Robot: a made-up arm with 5 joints. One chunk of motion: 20 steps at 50 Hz.
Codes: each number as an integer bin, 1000 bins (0 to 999) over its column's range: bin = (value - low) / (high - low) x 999, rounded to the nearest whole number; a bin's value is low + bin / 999 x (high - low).
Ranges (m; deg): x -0.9..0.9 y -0.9..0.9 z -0.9..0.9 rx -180..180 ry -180..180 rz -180..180
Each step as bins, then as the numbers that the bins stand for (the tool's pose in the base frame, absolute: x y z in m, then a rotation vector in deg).
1 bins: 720 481 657 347 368 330
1 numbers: 0.3973 -0.0333 0.2838 -54.95 -47.39 -61.08
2 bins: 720 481 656 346 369 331
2 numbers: 0.3973 -0.0333 0.2820 -55.32 -47.03 -60.72
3 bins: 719 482 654 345 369 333
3 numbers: 0.3955 -0.0315 0.2784 -55.68 -47.03 -60.00
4 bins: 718 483 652 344 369 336
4 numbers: 0.3937 -0.0297 0.2748 -56.04 -47.03 -58.92
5 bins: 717 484 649 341 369 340
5 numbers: 0.3919 -0.0279 0.2694 -57.12 -47.03 -57.48
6 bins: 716 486 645 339 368 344
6 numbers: 0.3901 -0.0243 0.2622 -57.84 -47.39 -56.04
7 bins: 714 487 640 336 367 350
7 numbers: 0.3865 -0.0225 0.2532 -58.92 -47.75 -53.87
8 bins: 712 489 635 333 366 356
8 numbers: 0.3829 -0.0189 0.2441 -60.00 -48.11 -51.71
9 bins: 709 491 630 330 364 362
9 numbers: 0.3775 -0.0153 0.2351 -61.08 -48.83 -49.55
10 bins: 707 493 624 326 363 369
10 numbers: 0.3739 -0.0117 0.2243 -62.52 -49.19 -47.03
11 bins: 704 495 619 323 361 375
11 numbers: 0.3685 -0.0081 0.2153 -63.60 -49.91 -44.86
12 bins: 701 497 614 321 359 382
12 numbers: 0.3631 -0.0045 0.2063 -64.32 -50.63 -42.34
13 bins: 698 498 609 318 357 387
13 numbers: 0.3577 -0.0027 0.1973 -65.41 -51.35 -40.54
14 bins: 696 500 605 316 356 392
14 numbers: 0.3541 0.0009 0.1901 -66.13 -51.71 -38.74
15 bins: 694 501 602 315 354 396
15 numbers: 0.3505 0.0027 0.1847 -66.49 -52.43 -37.30
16 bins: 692 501 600 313 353 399
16 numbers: 0.3468 0.0027 0.1811 -67.21 -52.79 -36.22
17 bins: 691 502 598 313 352 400
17 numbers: 0.3450 0.0045 0.1775 -67.21 -53.15 -35.86
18 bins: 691 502 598 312 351 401
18 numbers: 0.3450 0.0045 0.1775 -67.57 -53.51 -35.50
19 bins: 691 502 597 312 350 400
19 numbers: 0.3450 0.0045 0.1757 -67.57 -53.87 -35.86
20 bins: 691 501 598 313 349 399
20 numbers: 0.3450 0.0027 0.1775 -67.21 -54.23 -36.22
